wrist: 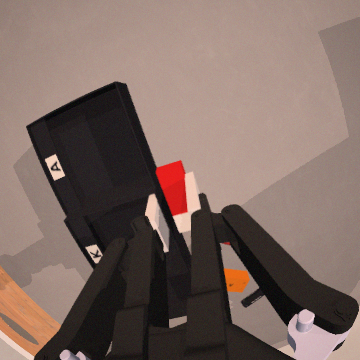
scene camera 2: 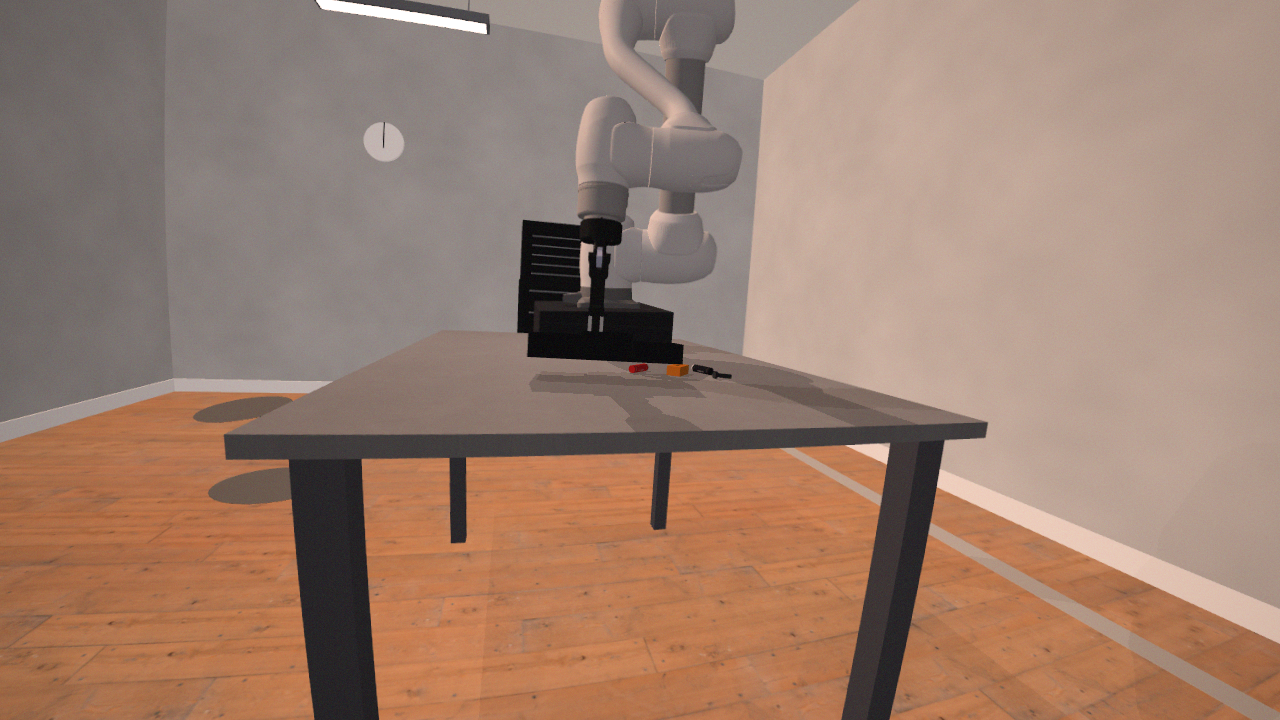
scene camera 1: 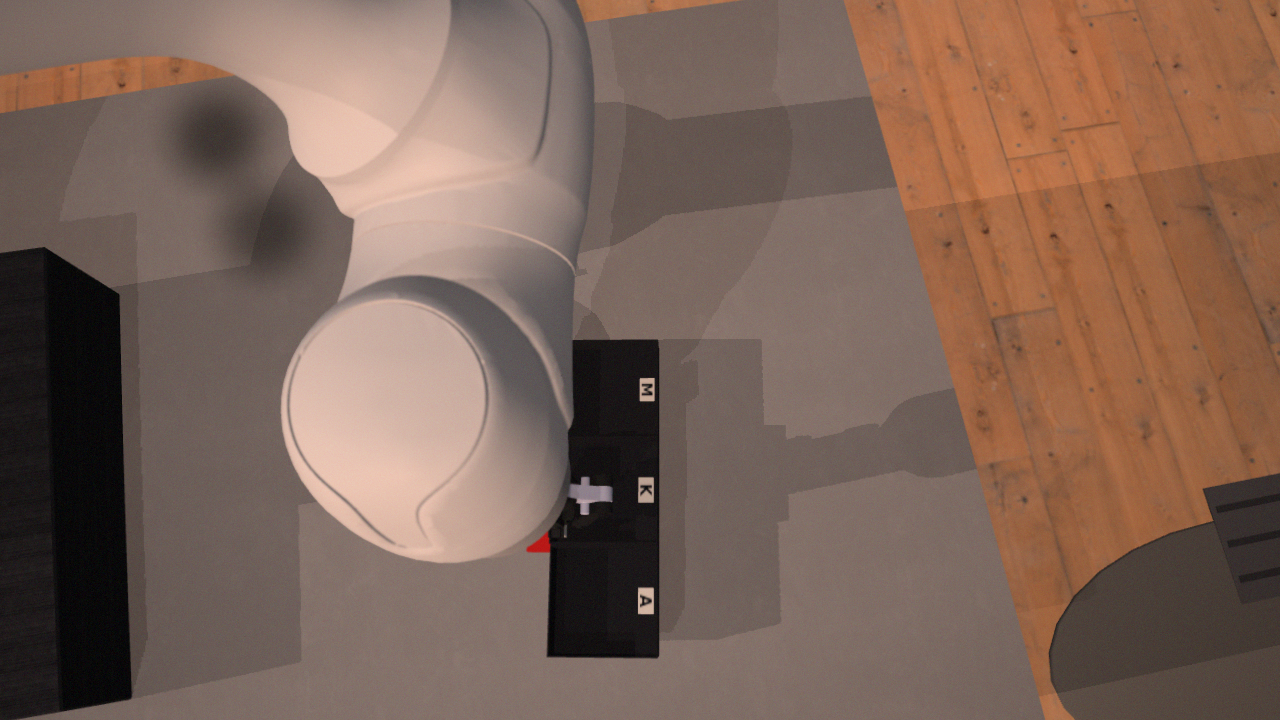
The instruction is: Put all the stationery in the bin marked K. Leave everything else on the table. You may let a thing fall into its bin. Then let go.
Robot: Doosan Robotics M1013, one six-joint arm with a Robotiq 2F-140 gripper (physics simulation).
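Frame: origin at the arm's base, x ahead, y left, z up, level; metres.
Seen in the pictures: gripper, fingertip midpoint: [wrist: 176, 190]; arm's base, link origin: [scene camera 2: 605, 305].
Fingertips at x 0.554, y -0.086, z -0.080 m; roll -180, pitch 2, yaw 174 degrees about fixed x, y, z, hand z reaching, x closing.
Note:
Pixels of each thing's middle, then the offset from my fingertips to it. "spot": a spot on its surface instead.
- black three-part bin, body centre: [scene camera 1: 606, 492] [wrist: 130, 234] [scene camera 2: 606, 345] dy +0.015, dx +0.054, dz +0.019 m
- compartment K, surface spot: [scene camera 1: 630, 528] spot: dy -0.014, dx +0.070, dz +0.004 m
- red block, body centre: [scene camera 1: 542, 511] [wrist: 179, 197] dy +0.007, dx +0.000, dz +0.000 m
- orange block, body centre: [wrist: 229, 280] [scene camera 2: 678, 369] dy +0.162, dx -0.004, dz -0.027 m
- red cylinder, body centre: [wrist: 225, 237] [scene camera 2: 639, 368] dy +0.090, dx -0.021, dz -0.029 m
- dark cylinder-like thing, body centre: [wrist: 256, 294] [scene camera 2: 701, 369] dy +0.219, dx -0.029, dz -0.029 m
- Compartments M, surface spot: [scene camera 1: 613, 389] spot: dy +0.103, dx +0.068, dz +0.003 m
- A, surface spot: [scene camera 1: 599, 600] spot: dy -0.068, dx +0.040, dz +0.002 m
- small dark thing, body centre: [scene camera 2: 722, 375] dy +0.239, dx +0.031, dz -0.031 m
My gripper [scene camera 2: 595, 324] [wrist: 176, 190] is shut over the long wall of the black three-part bin [scene camera 2: 626, 349] [wrist: 122, 107], near compartment K [scene camera 1: 630, 528], with a red block [wrist: 172, 187] [scene camera 1: 539, 543] between that wall and the outer fingertip. One finger is inside the bin, the other outside. The bin hangs tilted a little above the table, its shadow apart from it. An orange block [scene camera 2: 677, 369] [wrist: 236, 280], a red cylinder [scene camera 2: 637, 368] [wrist: 226, 243] and a dark cylinder-like thing [scene camera 2: 702, 368] [wrist: 252, 298] lie on the table. The arm hides the fingertips in scene camera 1.
Compartments M [scene camera 1: 613, 389] and A [scene camera 1: 599, 600] are on either side of K. A large black box [scene camera 1: 89, 492] [scene camera 2: 651, 320] stands on the table, behind the bin in scene camera 2. A small dark thing [scene camera 2: 721, 375] lies beside the dark cylinder-like one.

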